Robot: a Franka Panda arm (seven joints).
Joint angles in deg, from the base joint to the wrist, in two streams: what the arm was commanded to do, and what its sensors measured. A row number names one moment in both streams.
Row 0, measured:
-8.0 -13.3 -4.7 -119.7 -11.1 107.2 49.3
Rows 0 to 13, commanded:
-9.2 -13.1 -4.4 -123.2 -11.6 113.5 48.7
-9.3 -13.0 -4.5 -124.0 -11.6 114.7 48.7
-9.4 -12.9 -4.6 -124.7 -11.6 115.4 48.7
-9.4 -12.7 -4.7 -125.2 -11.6 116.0 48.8
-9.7 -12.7 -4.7 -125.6 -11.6 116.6 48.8
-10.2 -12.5 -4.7 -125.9 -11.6 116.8 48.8
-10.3 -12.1 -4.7 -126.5 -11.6 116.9 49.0
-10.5 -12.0 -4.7 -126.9 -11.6 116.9 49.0
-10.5 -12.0 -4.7 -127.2 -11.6 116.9 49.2
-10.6 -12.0 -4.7 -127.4 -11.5 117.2 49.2
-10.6 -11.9 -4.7 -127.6 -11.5 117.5 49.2
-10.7 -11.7 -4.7 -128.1 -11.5 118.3 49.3
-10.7 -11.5 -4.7 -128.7 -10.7 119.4 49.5
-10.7 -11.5 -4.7 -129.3 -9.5 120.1 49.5
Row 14, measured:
-10.3 -11.4 -4.9 -127.3 -11.1 117.0 49.3
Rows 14 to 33, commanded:
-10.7 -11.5 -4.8 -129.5 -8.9 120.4 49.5
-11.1 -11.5 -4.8 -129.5 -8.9 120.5 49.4
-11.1 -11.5 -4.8 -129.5 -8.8 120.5 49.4
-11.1 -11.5 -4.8 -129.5 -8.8 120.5 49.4
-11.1 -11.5 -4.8 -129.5 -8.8 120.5 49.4
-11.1 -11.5 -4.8 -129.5 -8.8 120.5 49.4
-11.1 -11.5 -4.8 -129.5 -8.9 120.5 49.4
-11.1 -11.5 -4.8 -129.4 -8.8 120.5 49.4
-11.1 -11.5 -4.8 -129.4 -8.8 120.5 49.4
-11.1 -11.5 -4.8 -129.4 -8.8 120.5 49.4
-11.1 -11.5 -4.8 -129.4 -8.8 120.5 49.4
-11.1 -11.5 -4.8 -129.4 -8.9 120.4 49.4
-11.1 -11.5 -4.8 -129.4 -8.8 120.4 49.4
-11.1 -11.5 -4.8 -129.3 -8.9 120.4 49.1
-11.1 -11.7 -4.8 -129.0 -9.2 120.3 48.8
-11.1 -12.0 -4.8 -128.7 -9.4 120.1 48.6
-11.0 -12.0 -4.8 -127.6 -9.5 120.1 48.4
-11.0 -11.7 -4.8 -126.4 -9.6 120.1 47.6
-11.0 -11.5 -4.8 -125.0 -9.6 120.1 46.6
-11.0 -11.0 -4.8 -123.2 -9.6 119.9 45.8
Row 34, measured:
-10.8 -11.4 -5.0 -127.1 -9.5 119.6 48.5
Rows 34 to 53, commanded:
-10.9 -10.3 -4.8 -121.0 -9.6 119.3 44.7
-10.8 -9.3 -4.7 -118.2 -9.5 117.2 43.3
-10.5 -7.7 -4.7 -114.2 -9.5 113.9 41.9
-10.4 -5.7 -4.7 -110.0 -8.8 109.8 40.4
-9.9 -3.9 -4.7 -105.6 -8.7 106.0 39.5
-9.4 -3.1 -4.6 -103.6 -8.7 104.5 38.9
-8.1 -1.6 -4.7 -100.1 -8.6 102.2 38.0
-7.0 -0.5 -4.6 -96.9 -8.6 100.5 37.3
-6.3 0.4 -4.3 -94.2 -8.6 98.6 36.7
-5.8 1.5 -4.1 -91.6 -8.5 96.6 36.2
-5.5 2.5 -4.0 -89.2 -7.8 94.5 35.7
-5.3 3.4 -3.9 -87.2 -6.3 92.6 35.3
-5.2 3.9 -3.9 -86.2 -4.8 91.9 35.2
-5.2 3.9 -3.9 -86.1 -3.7 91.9 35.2
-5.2 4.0 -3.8 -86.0 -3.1 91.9 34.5
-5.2 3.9 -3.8 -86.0 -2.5 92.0 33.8
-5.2 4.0 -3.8 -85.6 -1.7 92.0 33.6
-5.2 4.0 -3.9 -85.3 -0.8 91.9 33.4
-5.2 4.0 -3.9 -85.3 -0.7 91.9 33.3
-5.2 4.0 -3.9 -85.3 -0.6 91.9 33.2
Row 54, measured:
-4.7 3.3 -4.2 -87.3 -2.0 93.7 34.6
